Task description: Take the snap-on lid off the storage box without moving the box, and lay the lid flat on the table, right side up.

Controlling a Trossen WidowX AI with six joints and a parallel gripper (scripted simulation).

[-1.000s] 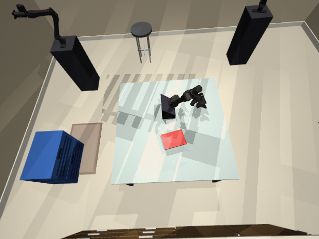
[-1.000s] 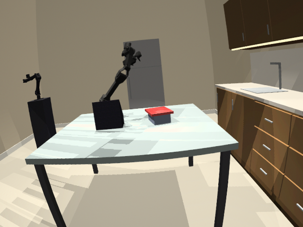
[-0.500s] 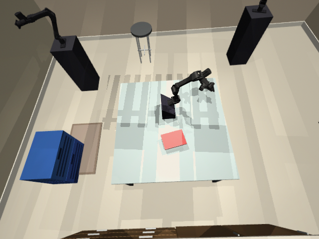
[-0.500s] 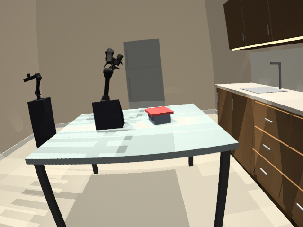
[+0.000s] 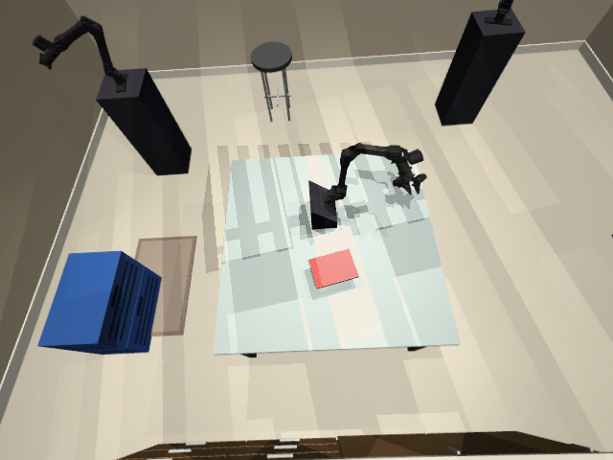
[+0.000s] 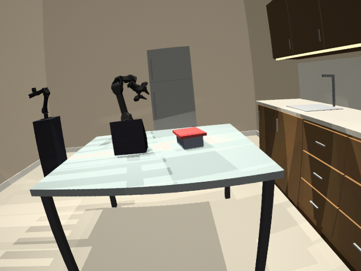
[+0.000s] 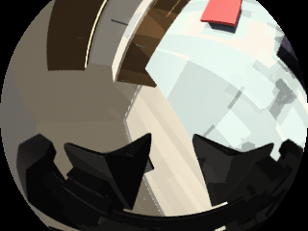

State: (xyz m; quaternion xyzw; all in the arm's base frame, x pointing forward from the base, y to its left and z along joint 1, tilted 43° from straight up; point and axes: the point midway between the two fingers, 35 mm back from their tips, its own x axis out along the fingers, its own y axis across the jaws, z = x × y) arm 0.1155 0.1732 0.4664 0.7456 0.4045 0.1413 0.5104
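Now: gripper tip 30 cm short of the lid, 45 cm to the left of it and 24 cm above it. From my gripper tip the other things lie so: grey storage box 30 cm ahead, 45 cm to the right, 29 cm below.
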